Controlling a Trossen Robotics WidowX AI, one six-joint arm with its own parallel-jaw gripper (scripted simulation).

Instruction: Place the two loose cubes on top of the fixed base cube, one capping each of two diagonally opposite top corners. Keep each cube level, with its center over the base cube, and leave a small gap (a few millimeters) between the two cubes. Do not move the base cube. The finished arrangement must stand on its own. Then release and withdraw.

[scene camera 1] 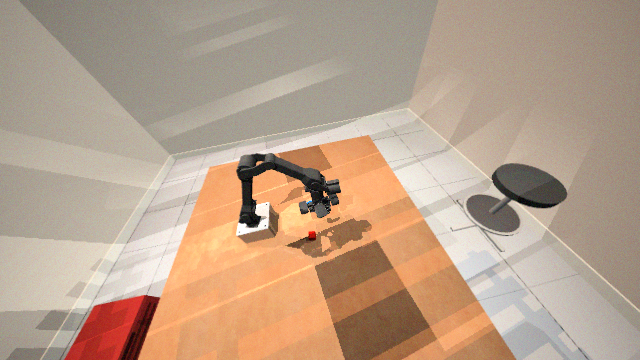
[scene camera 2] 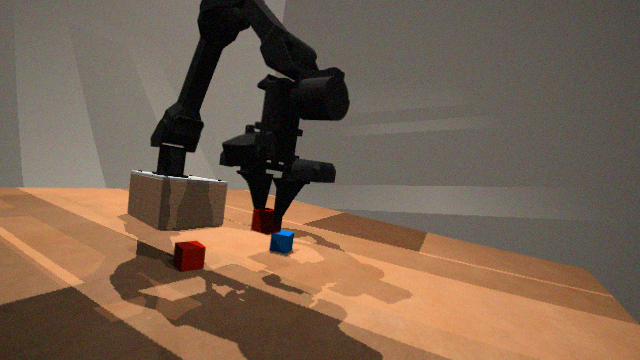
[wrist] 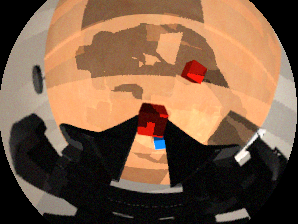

Scene:
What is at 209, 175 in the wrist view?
My gripper.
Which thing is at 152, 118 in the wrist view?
A red cube.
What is my gripper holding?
A red cube.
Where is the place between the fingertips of my gripper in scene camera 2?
At 267, 219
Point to a red cube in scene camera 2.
At 190, 255

